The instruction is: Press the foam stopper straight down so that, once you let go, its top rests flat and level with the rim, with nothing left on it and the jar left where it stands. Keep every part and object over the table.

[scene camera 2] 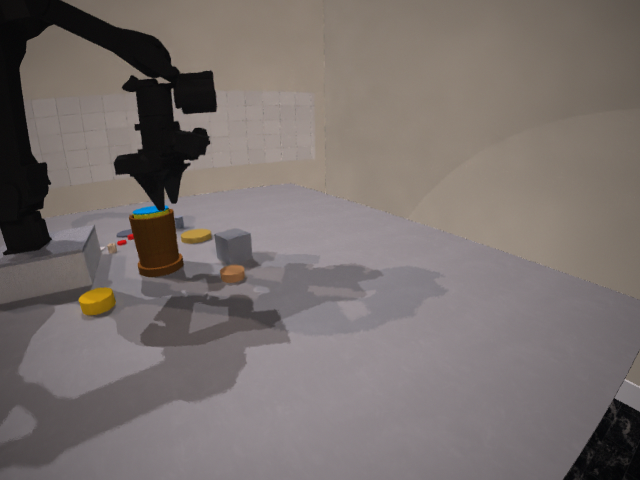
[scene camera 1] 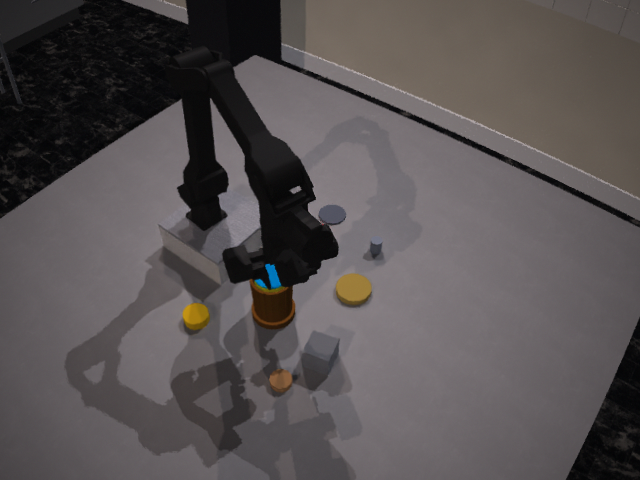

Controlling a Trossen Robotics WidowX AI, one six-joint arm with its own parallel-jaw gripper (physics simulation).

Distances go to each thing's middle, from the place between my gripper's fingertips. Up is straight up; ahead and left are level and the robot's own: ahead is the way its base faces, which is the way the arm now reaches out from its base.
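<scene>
With the brown ribbed jar [scene camera 2: 155,238], my hand is 6 cm above it and 3 cm past it. The grey cube [scene camera 1: 320,352] is 9 cm below my hand, 11 cm ahead of it and 1 cm to the right of it. And there's the mustard disc [scene camera 1: 354,289], which is 15 cm to the left of my hand, 4 cm ahead of it and 11 cm below it.
</scene>
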